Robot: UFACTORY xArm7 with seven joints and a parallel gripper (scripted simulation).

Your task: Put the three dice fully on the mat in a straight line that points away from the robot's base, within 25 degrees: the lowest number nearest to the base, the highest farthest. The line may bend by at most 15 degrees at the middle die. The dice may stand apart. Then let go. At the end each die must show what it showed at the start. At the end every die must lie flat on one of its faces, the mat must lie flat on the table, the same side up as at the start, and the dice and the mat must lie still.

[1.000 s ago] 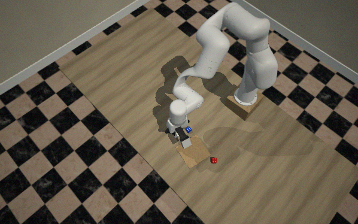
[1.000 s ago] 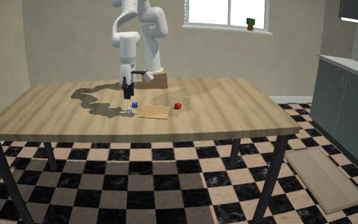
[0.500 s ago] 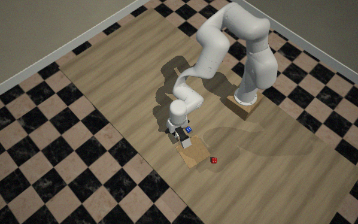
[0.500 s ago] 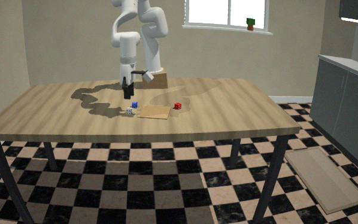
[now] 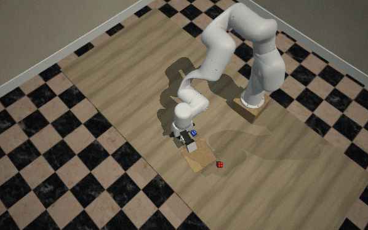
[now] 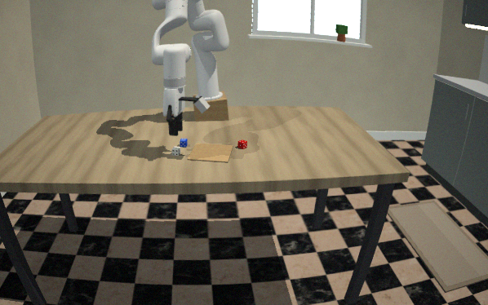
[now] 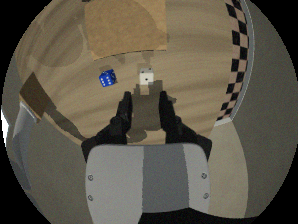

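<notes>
The white die lies 90 mm below my hand. Also, from my hand: blue die (90 mm below, 70 mm behind, 30 mm to the left); then red die (240 mm to the left, 90 mm below, 10 mm behind); then tan mat (120 mm to the left, 100 mm below, 10 mm ahead).
</notes>
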